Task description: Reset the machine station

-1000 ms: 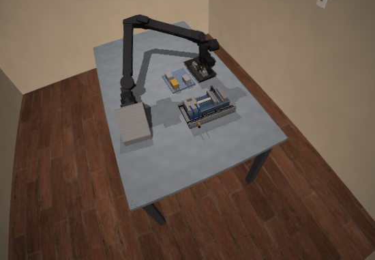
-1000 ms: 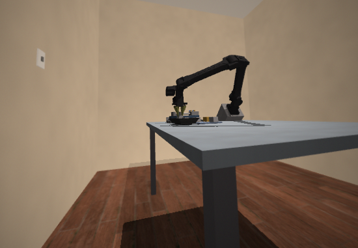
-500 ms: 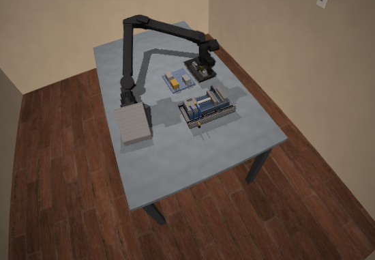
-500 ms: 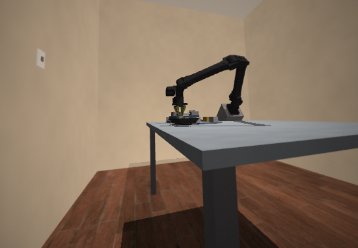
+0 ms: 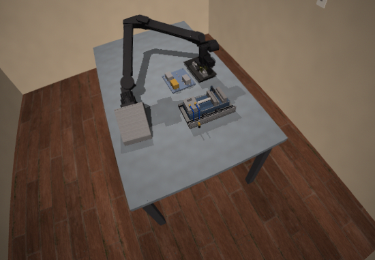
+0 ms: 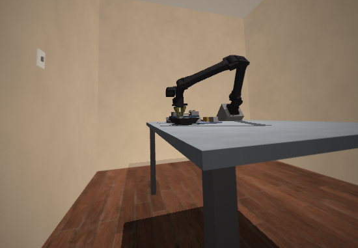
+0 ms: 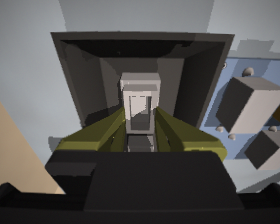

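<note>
The yellow brass blank is 22 cm behind my hand, 4 cm to the right of it and 3 cm below it. Round my hand: blue vise base (28 cm to the right, 8 cm behind, 1 cm below).
</note>
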